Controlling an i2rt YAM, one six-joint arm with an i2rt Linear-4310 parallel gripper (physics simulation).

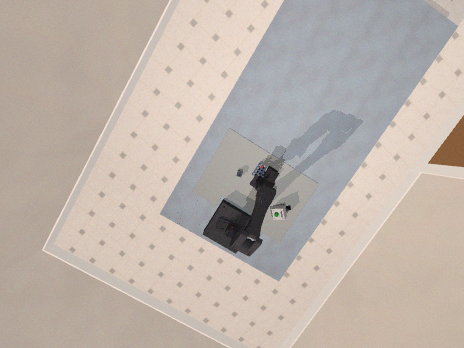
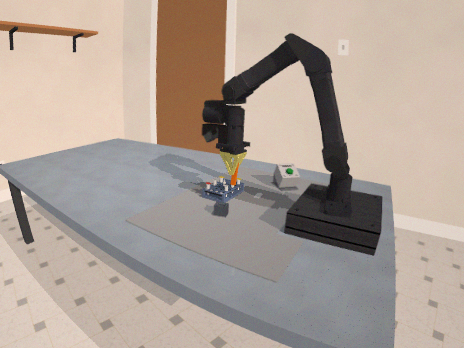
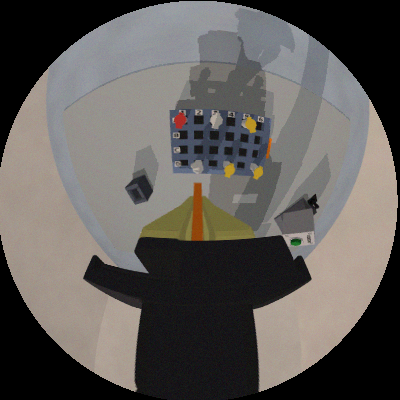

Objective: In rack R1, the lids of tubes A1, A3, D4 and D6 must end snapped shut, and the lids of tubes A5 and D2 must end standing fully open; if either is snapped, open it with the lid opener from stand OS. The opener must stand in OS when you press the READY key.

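Seen in the pictures: gripper, fingertip midpoint: [image 2: 232, 174] [image 3: 197, 200]; arm's base at its link origin: [image 1: 232, 228] [image 2: 338, 200].
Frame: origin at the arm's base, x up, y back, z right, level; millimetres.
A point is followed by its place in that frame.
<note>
The blue rack R1 [image 3: 206, 141] {x -33, y -377, z 43 mm} [image 2: 222, 193] {x -33, y -349, z -4 mm} [image 1: 259, 170] {x -34, y -383, z 20 mm} stands on the grey mat [image 2: 187, 232] {x -63, y -354, z -215 mm}. Row A holds a red-capped tube A1 [image 3: 180, 120] {x -15, y -408, z 19 mm}, a white one at A3 [image 3: 215, 119] {x -15, y -403, z 56 mm} and a yellow one at A5 [image 3: 250, 124] {x -15, y -395, z 94 mm}. Row D holds a pale grey one at D2 [image 3: 196, 166] {x 0, y -357, z 28 mm} and yellow ones at D4 [image 3: 228, 169] {x -15, y -343, z 64 mm} and D6 [image 3: 256, 171] {x -15, y -337, z 101 mm}. I cannot tell which lids are snapped. My gripper [image 3: 197, 200] {x 23, y -330, z 25 mm} [image 2: 233, 166] {x 23, y -330, z 25 mm} is shut on the orange lid opener [image 3: 197, 214] {x 40, y -327, z 25 mm} [image 2: 234, 177] {x 17, y -319, z 19 mm}. The opener points straight down, its tip just in front of D2 and low over the rack. The dark stand OS [image 3: 138, 190] {x -31, y -325, z -73 mm} [image 2: 220, 209] {x -42, y -316, z -96 mm} [image 1: 239, 172] {x -58, y -324, z -84 mm} is empty.
The grey READY key box [image 3: 296, 223] {x -16, y -218, z 208 mm} [image 2: 286, 175] {x -9, y -186, z 192 mm} [image 1: 277, 213] {x 8, y -189, z 213 mm} with a green button stands to the right of the rack. The arm's black base [image 2: 333, 217] {x -2, y -11, z -110 mm} sits at the mat's right end. An orange marker [image 3: 268, 148] {x -40, y -360, z 130 mm} is on the rack's right side.
</note>
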